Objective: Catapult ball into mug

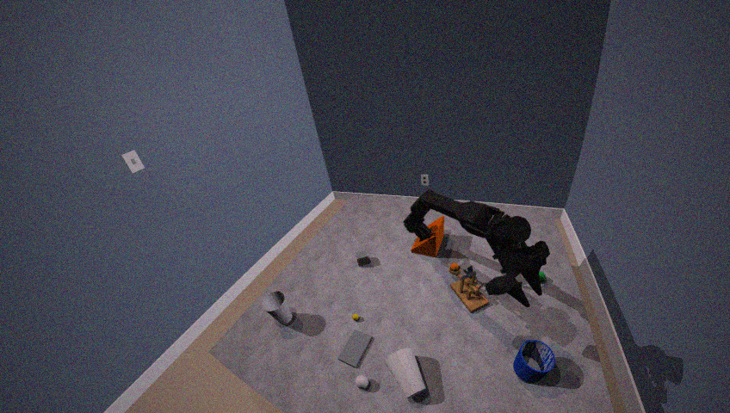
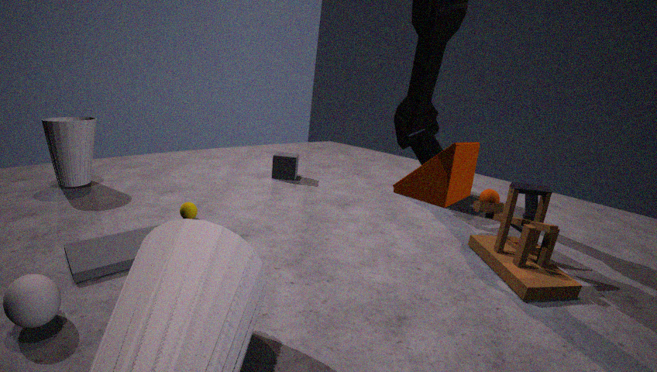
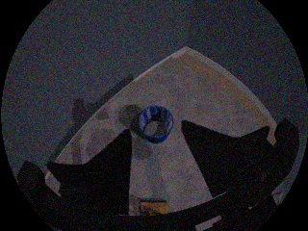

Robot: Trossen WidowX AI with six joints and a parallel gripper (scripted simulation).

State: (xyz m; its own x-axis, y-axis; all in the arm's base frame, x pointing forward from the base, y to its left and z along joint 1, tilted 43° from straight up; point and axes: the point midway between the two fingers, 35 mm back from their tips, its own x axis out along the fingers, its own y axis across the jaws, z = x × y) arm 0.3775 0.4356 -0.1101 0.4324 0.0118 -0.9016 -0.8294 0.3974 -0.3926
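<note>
Now: gripper tip 24 cm past the orange ball, 25 cm to the left of it and 20 cm above it. The rest, counted from my gripper tip: green ball: 32 cm behind, 9 cm to the left, 24 cm below; blue mug: 5 cm ahead, 5 cm to the left, 23 cm below; wooden catapult: 21 cm behind, 19 cm to the right, 21 cm below.
</note>
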